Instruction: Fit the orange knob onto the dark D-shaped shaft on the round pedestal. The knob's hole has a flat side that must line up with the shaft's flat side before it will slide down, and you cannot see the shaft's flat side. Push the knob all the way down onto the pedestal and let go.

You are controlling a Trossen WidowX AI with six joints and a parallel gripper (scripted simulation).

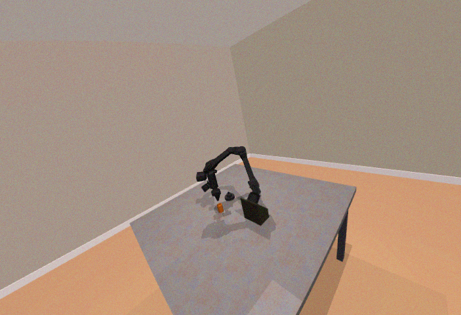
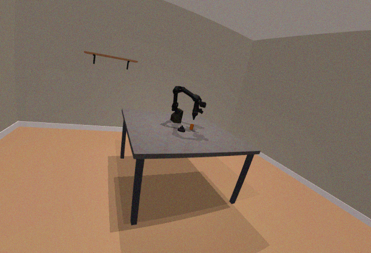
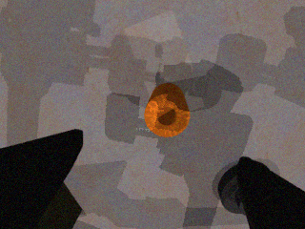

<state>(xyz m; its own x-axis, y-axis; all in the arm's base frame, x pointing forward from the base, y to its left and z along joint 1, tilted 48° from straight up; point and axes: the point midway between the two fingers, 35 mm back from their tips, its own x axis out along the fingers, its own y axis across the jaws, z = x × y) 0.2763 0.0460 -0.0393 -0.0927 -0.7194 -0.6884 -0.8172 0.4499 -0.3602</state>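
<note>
Now: the orange knob 100 mm below my gripper tip. From my gripper tip the other things lie so: pedestal with shaft 50 mm ahead, 170 mm to the right, 100 mm below.
</note>
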